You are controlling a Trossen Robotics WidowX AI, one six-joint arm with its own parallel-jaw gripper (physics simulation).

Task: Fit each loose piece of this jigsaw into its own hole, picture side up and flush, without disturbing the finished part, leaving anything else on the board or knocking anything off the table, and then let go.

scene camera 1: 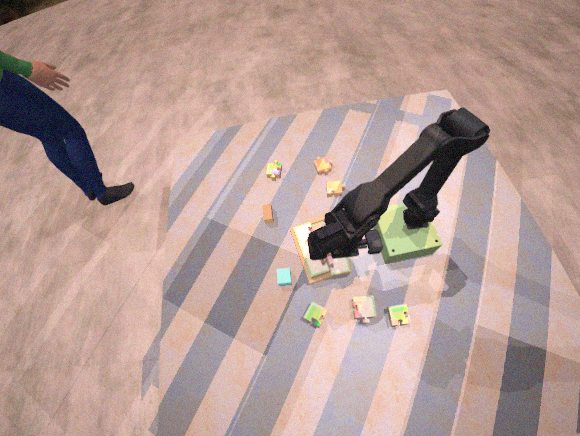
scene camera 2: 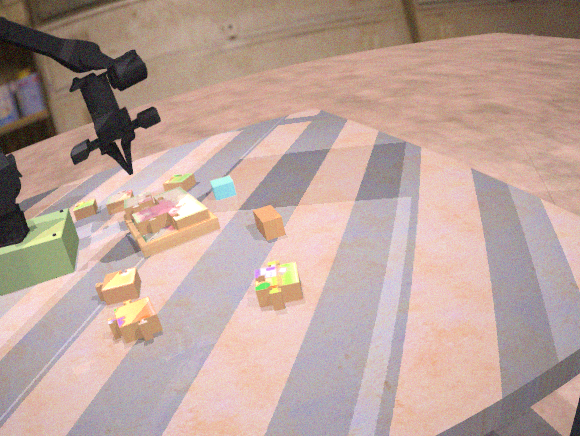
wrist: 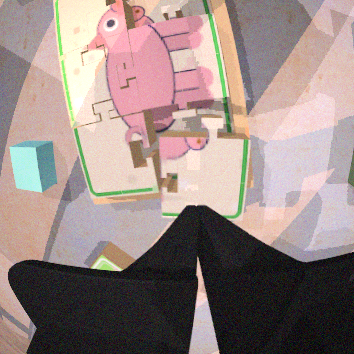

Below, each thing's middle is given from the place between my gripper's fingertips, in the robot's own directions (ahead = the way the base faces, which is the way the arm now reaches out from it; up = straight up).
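Jigsaw board (scene camera 2: 167,237): my gripper 50 mm short of it, 60 mm to the left of it, 90 mm above it.
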